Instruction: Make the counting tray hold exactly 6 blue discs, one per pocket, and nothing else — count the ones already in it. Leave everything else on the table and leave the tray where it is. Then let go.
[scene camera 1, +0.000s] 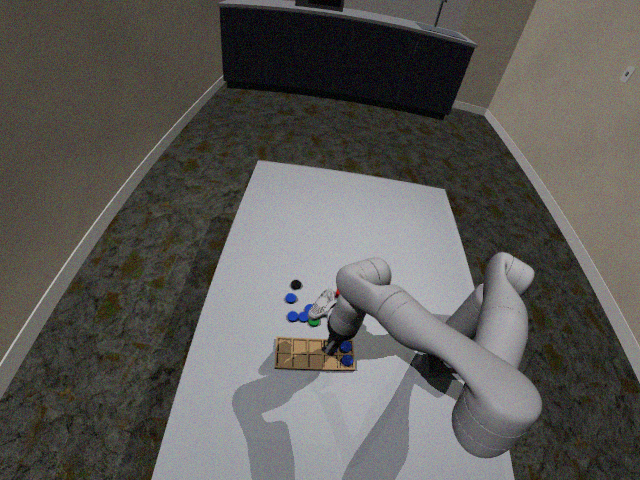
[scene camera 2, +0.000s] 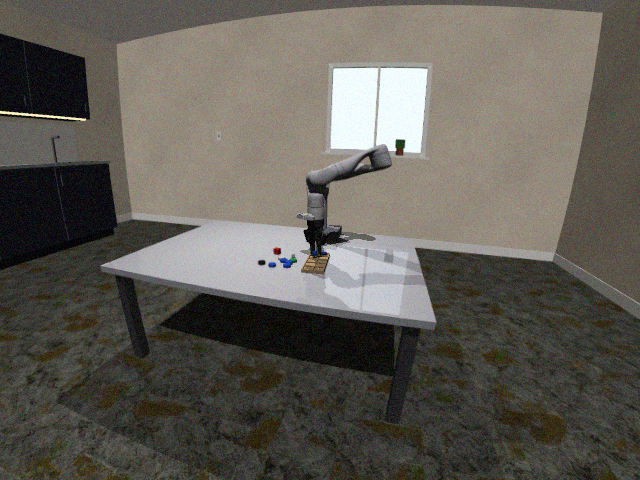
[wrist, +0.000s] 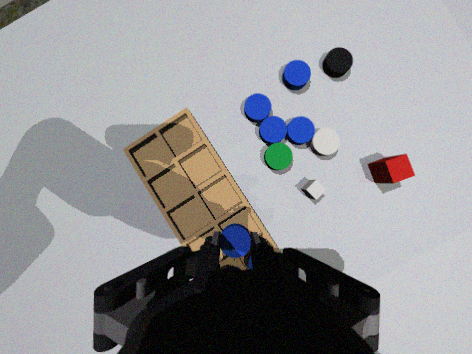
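Observation:
The wooden counting tray (scene camera 1: 299, 345) (scene camera 2: 310, 268) (wrist: 201, 167) has two rows of pockets. Two blue discs (scene camera 1: 345, 346) (scene camera 1: 347, 360) sit in the pair of pockets at its right end in the first scene view; the gripper mostly hides them in the wrist view. My gripper (scene camera 1: 329, 350) (scene camera 2: 316, 251) (wrist: 235, 240) is shut on another blue disc (wrist: 235, 237), low over the tray, at the back-row pocket beside the filled pair. Whether that disc touches the tray is unclear. The pockets farther left look empty. Several loose blue discs (scene camera 1: 291, 298) (wrist: 297, 74) (wrist: 258, 107) (wrist: 273, 129) (wrist: 300, 130) lie behind the tray.
A green disc (scene camera 1: 314, 321) (wrist: 278, 156) and a white disc (wrist: 326, 141) lie by the loose blue discs. A black disc (scene camera 1: 295, 284) (scene camera 2: 261, 262) (wrist: 338, 62) lies farther back. A small white cube (wrist: 314, 189) and a red block (scene camera 2: 277, 250) (wrist: 400, 168) stand beside them.

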